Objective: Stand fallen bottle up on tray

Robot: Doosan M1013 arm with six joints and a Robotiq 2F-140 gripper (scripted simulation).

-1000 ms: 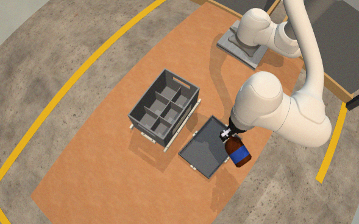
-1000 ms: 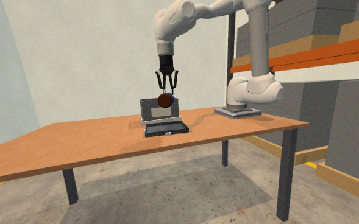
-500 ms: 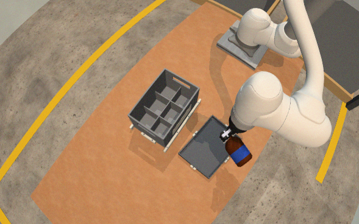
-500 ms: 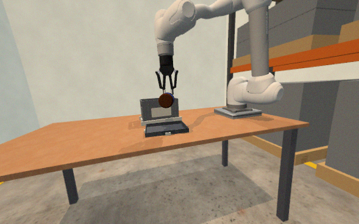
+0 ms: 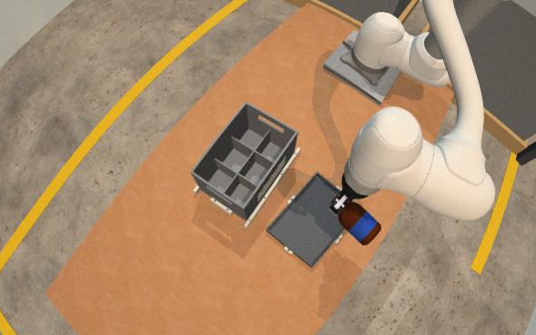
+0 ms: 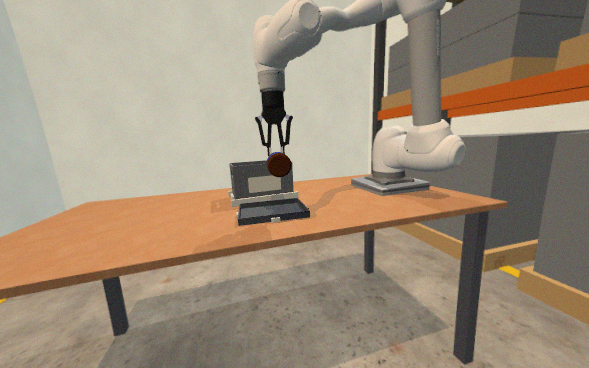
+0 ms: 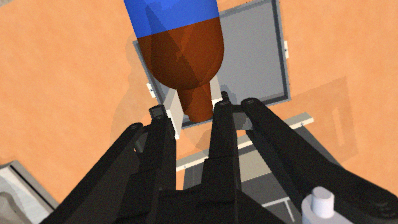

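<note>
The bottle lies 5 cm to the left of my hand and 2 cm below it. The rest, counted from my hand: grey crate: 29 cm to the right, 14 cm below, 5 cm ahead; grey tray: 21 cm below, 3 cm to the right, 3 cm ahead.
</note>
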